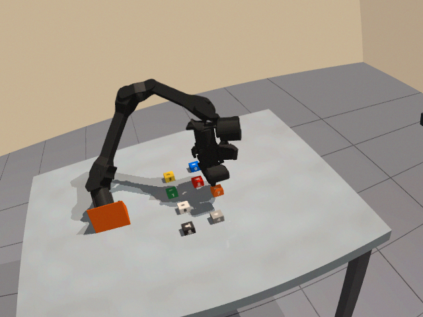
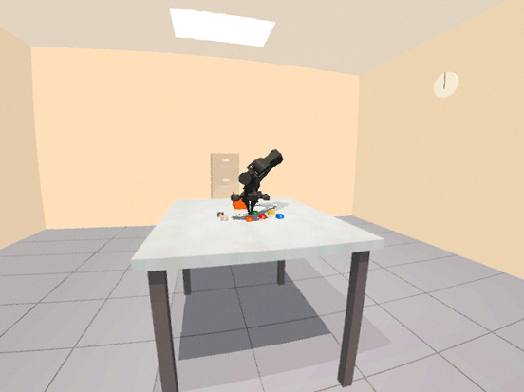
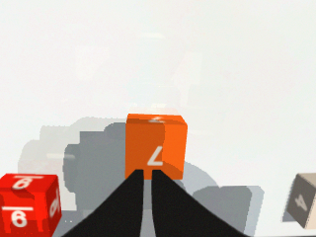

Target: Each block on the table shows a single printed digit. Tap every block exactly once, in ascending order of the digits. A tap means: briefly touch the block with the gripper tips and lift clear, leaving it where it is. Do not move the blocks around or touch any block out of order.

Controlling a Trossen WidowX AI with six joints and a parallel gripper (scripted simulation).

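Now: the orange block 2 cm below my gripper tip and 1 cm ahead of it. The rest, counted from my gripper tip: grey block 12 cm to the right, 4 cm behind, 2 cm below; white block 11 cm behind, 3 cm to the right, 2 cm below; red block 7 cm to the left, 3 cm behind, 2 cm below.
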